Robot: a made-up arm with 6 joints. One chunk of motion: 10 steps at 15 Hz.
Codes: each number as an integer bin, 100 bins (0 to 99) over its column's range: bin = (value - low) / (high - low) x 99, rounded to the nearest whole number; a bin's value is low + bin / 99 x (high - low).
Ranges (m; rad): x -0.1..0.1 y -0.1..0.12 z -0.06..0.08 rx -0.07..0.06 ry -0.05..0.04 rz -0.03..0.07
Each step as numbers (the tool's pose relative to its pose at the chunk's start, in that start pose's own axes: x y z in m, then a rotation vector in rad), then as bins.
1 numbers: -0.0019 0.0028 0.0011 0.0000 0.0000 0.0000
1 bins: 49 46 43 53 55 30
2 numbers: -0.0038 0.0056 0.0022 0.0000 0.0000 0.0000
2 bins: 48 48 44 53 55 30
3 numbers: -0.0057 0.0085 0.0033 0.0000 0.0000 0.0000
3 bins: 47 49 45 53 55 30
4 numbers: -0.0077 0.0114 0.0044 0.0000 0.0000 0.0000
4 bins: 46 50 46 53 55 30
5 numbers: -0.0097 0.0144 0.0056 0.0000 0.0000 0.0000
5 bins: 45 51 46 53 55 30
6 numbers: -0.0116 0.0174 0.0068 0.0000 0.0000 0.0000
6 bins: 44 53 47 53 55 30
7 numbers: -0.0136 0.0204 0.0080 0.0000 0.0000 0.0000
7 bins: 43 54 48 53 55 30
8 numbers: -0.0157 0.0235 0.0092 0.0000 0.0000 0.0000
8 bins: 42 56 49 53 55 30
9 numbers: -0.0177 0.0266 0.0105 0.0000 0.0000 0.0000
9 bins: 41 57 50 53 55 30
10 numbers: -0.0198 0.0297 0.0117 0.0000 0.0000 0.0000
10 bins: 40 58 51 53 55 30
